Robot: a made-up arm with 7 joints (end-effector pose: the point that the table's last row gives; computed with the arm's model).
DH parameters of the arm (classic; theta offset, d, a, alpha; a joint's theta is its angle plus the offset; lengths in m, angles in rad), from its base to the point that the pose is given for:
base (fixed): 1.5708 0.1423 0 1.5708
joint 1: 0 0.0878 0.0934 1.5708
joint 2: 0 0.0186 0.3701 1.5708
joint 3: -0.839 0 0.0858 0
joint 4: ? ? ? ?
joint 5: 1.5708 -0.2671 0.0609 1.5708
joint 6: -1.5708 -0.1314 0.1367 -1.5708
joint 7: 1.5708 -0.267 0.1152 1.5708
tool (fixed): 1.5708 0.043 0 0
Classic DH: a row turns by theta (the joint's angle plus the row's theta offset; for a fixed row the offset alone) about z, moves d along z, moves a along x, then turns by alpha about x.
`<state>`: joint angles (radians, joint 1 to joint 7).
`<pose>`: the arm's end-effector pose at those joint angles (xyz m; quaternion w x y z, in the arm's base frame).
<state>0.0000 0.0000 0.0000 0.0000 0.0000 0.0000 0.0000</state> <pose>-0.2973 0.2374 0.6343 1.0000 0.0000 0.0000 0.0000</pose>
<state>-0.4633 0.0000 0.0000 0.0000 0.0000 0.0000 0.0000</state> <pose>-0.2973 0.4323 0.4764 0.9733 -0.2296 0.0000 0.0000</pose>
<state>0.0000 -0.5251 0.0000 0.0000 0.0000 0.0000 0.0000</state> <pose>-0.3176 0.0250 0.6343 0.9657 0.0000 0.0000 0.2595</pose>
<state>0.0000 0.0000 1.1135 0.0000 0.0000 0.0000 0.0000</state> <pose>-0.2973 0.8218 0.5520 0.8490 -0.5284 0.0000 0.0000</pose>
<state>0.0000 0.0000 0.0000 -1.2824 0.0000 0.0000 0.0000</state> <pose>-0.2973 0.0119 0.0429 0.8014 0.5982 0.0000 0.0000</pose>
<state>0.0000 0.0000 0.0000 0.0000 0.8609 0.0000 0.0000</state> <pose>-0.4126 0.4796 0.6343 0.9088 0.0000 0.0000 -0.4173</pose>
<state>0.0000 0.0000 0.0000 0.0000 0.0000 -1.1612 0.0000</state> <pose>-0.3015 0.2374 0.2813 0.8361 0.0000 -0.5485 0.0000</pose>
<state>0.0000 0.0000 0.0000 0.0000 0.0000 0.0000 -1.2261</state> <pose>-0.2973 0.3542 0.7143 0.8179 -0.5754 0.0000 0.0000</pose>
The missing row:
joint 4: 0.839 0.179 -0.0368 -1.5708
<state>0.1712 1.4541 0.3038 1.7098 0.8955 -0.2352 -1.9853</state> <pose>0.8099 0.5909 -0.0340 0.5381 0.7155 -0.4456 0.0040</pose>
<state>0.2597 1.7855 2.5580 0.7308 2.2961 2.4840 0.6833</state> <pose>0.6275 0.6756 -0.1651 0.3917 -0.2197 -0.2362 -0.8617</pose>
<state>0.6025 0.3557 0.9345 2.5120 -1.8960 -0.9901 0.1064</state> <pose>0.4111 0.6029 0.3054 0.4549 -0.2844 0.7845 0.3112</pose>
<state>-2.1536 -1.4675 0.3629 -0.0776 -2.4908 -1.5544 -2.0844</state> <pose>-0.2613 -0.0104 0.0295 0.5889 -0.0885 0.3505 0.7229</pose>
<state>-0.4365 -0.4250 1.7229 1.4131 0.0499 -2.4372 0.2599</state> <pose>-0.2320 0.6456 -0.2297 0.2485 0.3141 -0.2326 -0.8863</pose>
